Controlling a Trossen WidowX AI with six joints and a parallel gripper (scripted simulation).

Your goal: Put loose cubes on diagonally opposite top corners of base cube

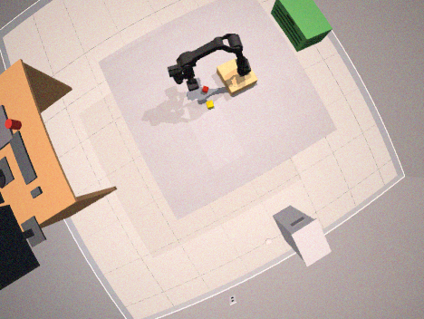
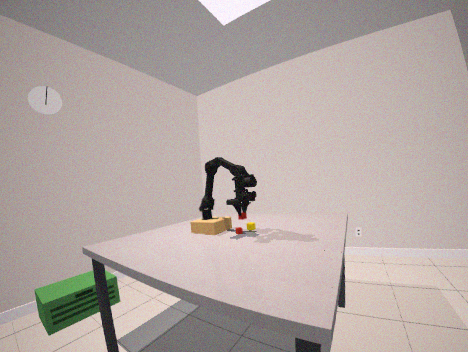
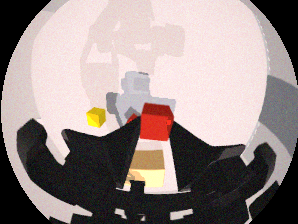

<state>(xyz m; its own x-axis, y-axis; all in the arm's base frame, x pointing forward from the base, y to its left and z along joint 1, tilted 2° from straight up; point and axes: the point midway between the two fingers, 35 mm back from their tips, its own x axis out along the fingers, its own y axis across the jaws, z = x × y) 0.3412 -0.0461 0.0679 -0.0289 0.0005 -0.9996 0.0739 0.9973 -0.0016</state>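
Right now the yellow cube is 16 cm to the left of my gripper tip, 10 cm below it and 6 cm behind it.
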